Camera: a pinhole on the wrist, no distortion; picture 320 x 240 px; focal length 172.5 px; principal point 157.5 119.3 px. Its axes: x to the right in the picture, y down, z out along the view. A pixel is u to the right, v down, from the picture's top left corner.
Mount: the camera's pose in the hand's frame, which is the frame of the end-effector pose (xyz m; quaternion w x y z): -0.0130 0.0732 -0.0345 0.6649 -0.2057 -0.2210 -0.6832
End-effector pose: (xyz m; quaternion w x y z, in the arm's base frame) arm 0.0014 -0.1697 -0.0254 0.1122 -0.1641 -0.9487 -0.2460
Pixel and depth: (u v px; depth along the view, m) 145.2 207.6 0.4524
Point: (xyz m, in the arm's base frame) -0.1077 0.3414 -0.0859
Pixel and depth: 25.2 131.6 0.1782
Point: 0.1008 0.0844 0.0704
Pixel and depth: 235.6 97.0 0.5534
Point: 0.0879 0.2421 -0.4519
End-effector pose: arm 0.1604 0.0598 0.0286 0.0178 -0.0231 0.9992 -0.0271
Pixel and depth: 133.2 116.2 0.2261
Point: 0.1738 0.2825 -0.1150
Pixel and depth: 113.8 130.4 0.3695
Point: 0.1430 0.4090 -0.2057
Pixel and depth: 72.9 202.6 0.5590
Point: -0.1151 0.6457 -0.2861
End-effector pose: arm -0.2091 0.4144 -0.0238 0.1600 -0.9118 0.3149 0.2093
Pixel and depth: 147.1 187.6 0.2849
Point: -0.3538 0.2596 -0.2754
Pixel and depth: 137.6 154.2 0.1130
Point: -0.3124 0.3201 -0.0958
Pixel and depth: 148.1 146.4 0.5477
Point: -0.5370 0.2407 -0.4652
